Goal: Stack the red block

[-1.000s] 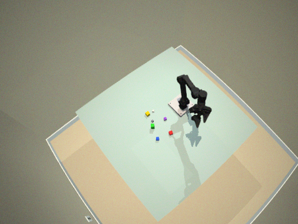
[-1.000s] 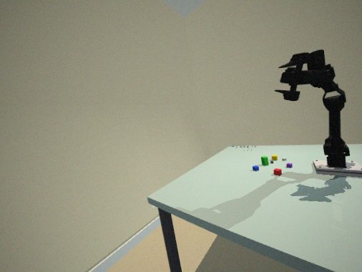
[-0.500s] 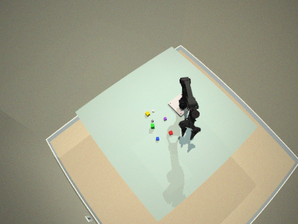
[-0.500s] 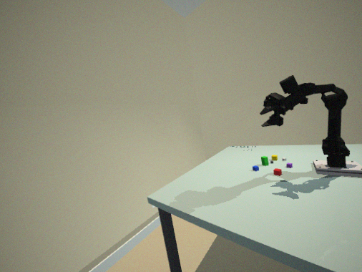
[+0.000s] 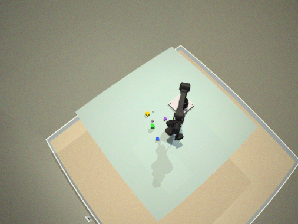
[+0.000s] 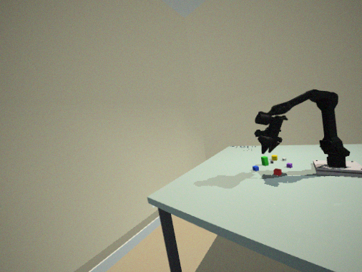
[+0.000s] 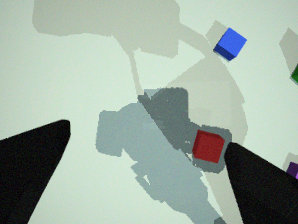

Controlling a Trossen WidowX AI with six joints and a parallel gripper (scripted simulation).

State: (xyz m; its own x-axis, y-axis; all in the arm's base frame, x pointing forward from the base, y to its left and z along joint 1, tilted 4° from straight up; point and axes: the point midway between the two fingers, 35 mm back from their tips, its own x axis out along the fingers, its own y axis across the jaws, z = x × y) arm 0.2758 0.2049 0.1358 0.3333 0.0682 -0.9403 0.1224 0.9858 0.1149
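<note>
Right now the red block is 40 mm behind my gripper tip, 60 mm to the right of it and 130 mm below it. From my gripper tip the other things lie so: purple cube: 80 mm behind, 200 mm to the right, 130 mm below; small grey cube: 30 mm ahead, 250 mm to the right, 140 mm below; blue cube: 90 mm ahead, 80 mm to the right, 130 mm below.
</note>
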